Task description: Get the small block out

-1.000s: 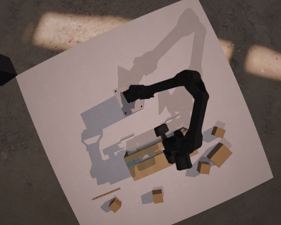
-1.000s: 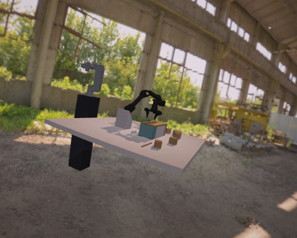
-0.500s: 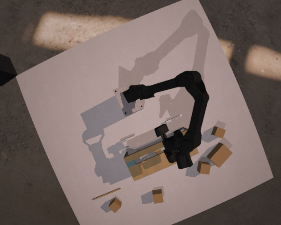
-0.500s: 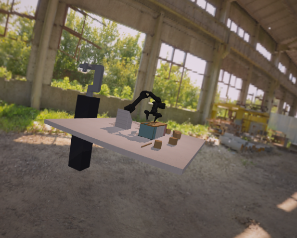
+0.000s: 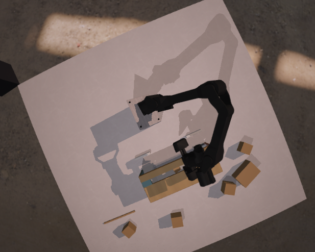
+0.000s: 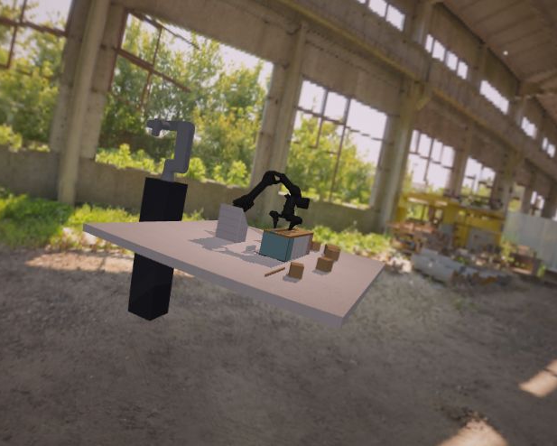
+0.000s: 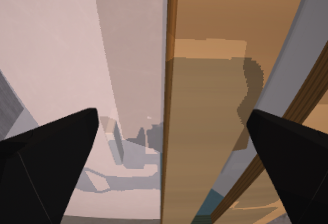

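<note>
Now: gripper tip 40 mm short of the brown block, 40 mm to the left of it and 20 mm above it. The rest, counted from my gripper tip: thin stick 150 mm ahead, 460 mm to the right, 110 mm below; then box 30 mm ahead, 20 mm to the right, 50 mm below.
</note>
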